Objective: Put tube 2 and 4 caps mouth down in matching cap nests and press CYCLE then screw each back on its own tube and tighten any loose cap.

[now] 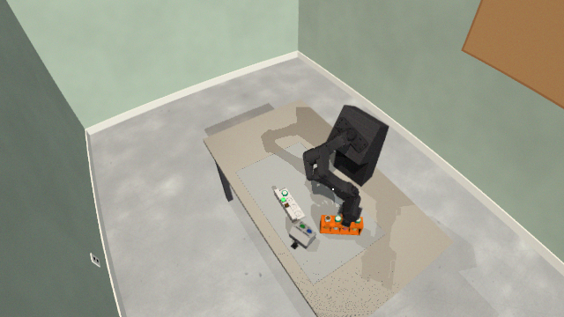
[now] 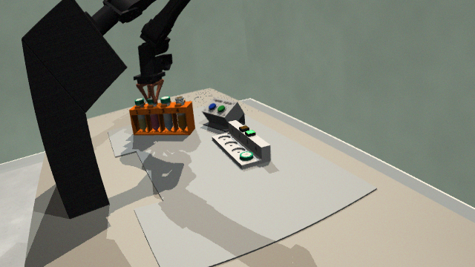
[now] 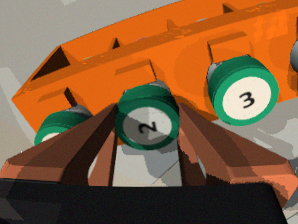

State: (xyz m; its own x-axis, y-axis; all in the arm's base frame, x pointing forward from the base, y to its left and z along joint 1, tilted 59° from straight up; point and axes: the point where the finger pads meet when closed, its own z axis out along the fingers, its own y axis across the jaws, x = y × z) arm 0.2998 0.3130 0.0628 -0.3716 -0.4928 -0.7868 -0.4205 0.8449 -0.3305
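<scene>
Right now the cap 1 is 5 cm behind my hand and 2 cm to the left of it. Also, from my hand: green ready key: 23 cm ahead, 6 cm to the right, 5 cm below; then blue cycle key: 20 cm ahead, 5 cm below, 2 cm to the right.
</scene>
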